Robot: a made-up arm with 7 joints. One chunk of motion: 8 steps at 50 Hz.
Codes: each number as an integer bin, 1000 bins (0 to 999) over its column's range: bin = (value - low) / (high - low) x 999, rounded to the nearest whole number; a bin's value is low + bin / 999 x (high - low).
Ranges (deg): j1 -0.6..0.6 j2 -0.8..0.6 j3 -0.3..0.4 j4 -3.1..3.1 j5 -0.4..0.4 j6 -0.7..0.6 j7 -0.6..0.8
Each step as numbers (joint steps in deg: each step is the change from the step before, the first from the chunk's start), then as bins.
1 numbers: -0.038 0.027 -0.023 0.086 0.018 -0.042 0.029
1 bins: 468 590 395 513 522 506 449
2 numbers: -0.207 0.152 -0.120 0.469 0.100 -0.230 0.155
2 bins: 327 679 257 575 624 361 539
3 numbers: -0.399 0.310 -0.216 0.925 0.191 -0.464 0.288
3 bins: 167 792 120 649 738 181 634
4 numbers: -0.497 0.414 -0.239 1.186 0.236 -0.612 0.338
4 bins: 86 866 87 691 794 68 669
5 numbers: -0.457 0.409 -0.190 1.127 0.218 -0.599 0.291
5 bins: 119 863 157 681 772 78 636
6 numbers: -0.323 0.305 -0.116 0.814 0.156 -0.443 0.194
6 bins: 231 788 263 631 694 197 567
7 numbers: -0.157 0.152 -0.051 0.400 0.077 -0.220 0.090
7 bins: 369 679 355 564 596 369 492
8 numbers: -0.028 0.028 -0.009 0.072 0.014 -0.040 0.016
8 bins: 476 591 415 511 517 507 440
